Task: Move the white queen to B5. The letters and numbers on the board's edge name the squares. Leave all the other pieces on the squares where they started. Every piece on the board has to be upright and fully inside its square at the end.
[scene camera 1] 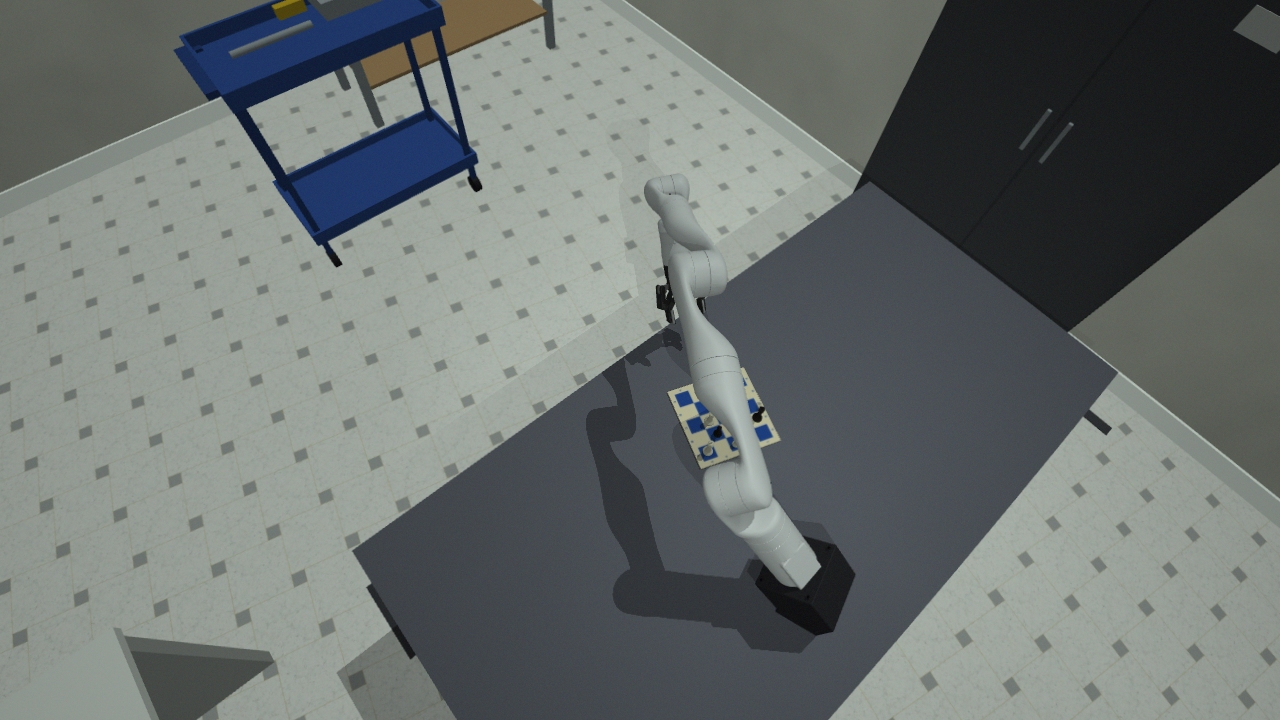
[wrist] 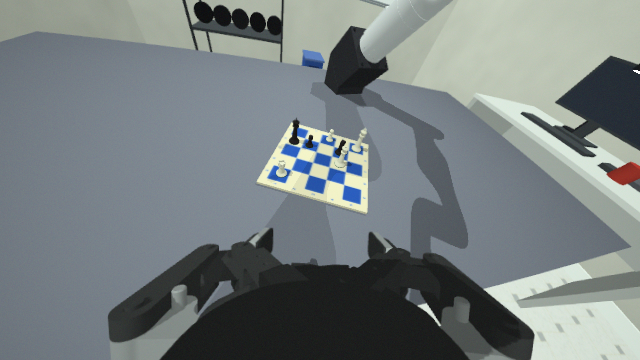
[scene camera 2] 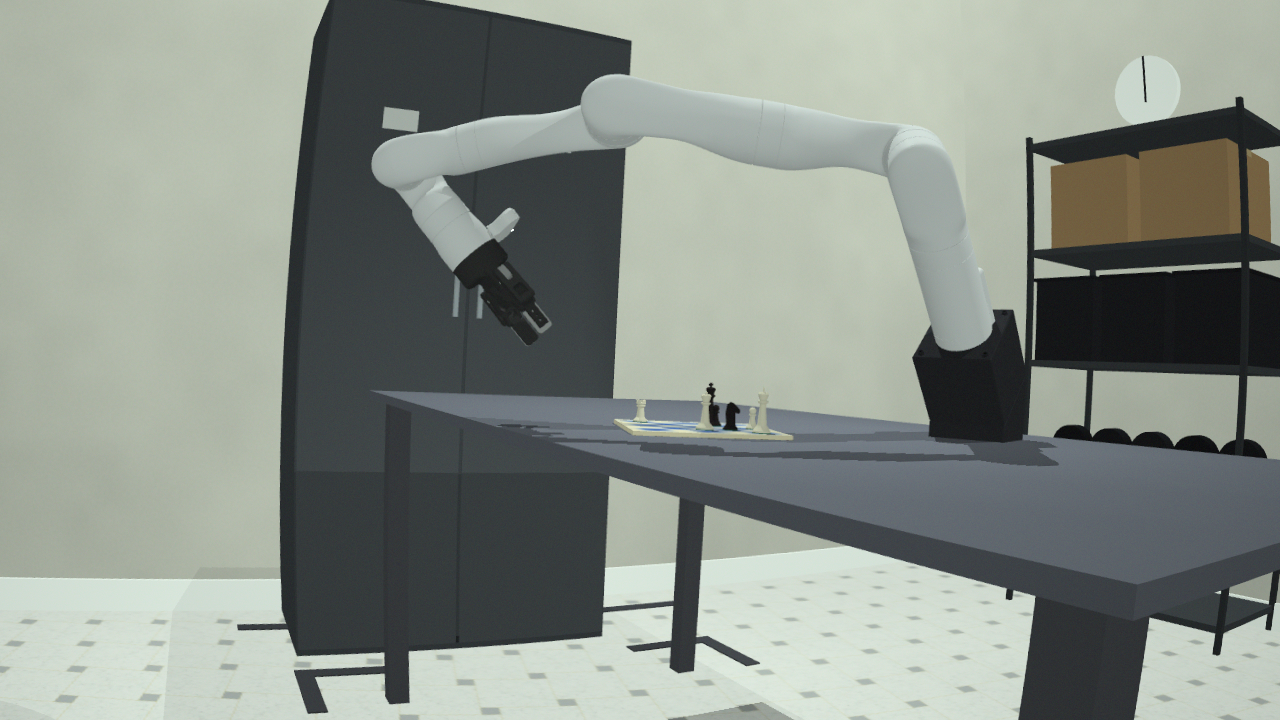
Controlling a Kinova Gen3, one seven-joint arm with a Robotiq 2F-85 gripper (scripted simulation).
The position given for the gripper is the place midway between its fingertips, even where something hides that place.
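Observation:
The gripper (scene camera 2: 539,336), (wrist: 320,240). A chessboard (scene camera 1: 691,413), (wrist: 311,173), (scene camera 2: 650,428).

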